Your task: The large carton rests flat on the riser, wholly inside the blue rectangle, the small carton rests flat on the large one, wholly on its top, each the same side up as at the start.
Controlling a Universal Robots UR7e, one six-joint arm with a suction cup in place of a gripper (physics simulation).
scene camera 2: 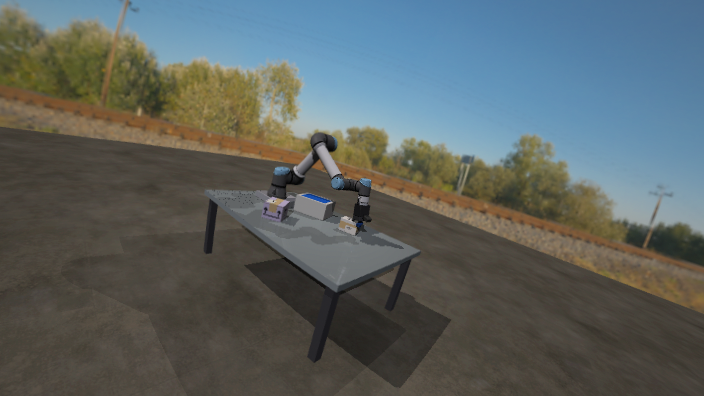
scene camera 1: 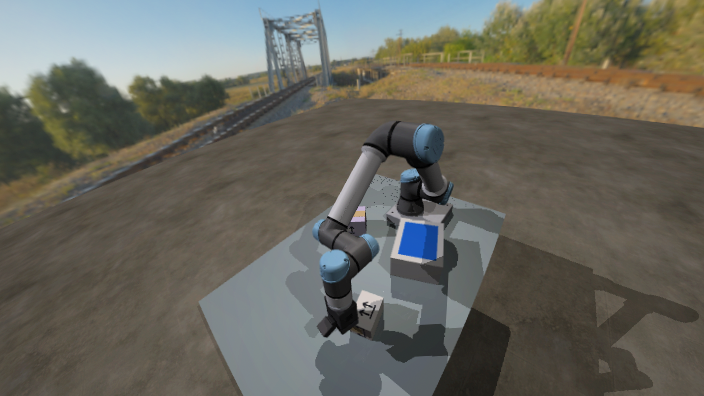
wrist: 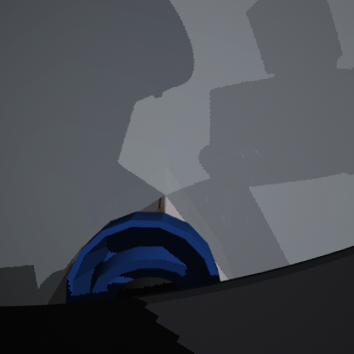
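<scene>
The small white carton (scene camera 1: pixel 370 311) (scene camera 2: pixel 347 225) with black arrow marks sits near the front of the grey table (scene camera 1: pixel 258 324) (scene camera 2: pixel 326 255) and looks slightly tilted. My suction cup (wrist: pixel 140 253) (scene camera 2: pixel 359 225) is squashed down against it, and the carton stays on the table. Only a sliver of the carton (wrist: pixel 171 210) shows past the cup in the wrist view. In scene camera 1 the tool head (scene camera 1: pixel 343 319) hides the cup. The large lilac carton (scene camera 1: pixel 358 218) (scene camera 2: pixel 275 207) with tan tape stands at the back, behind the arm. The grey riser (scene camera 1: pixel 414 268) (scene camera 2: pixel 311 207) carries the blue rectangle (scene camera 1: pixel 419 240) (scene camera 2: pixel 316 198), which is bare.
The arm's base (scene camera 1: pixel 409 199) stands on a plate just behind the riser. The forearm and elbow (scene camera 1: pixel 343 243) reach over the table between the two cartons. The table's front edge lies close beyond the small carton.
</scene>
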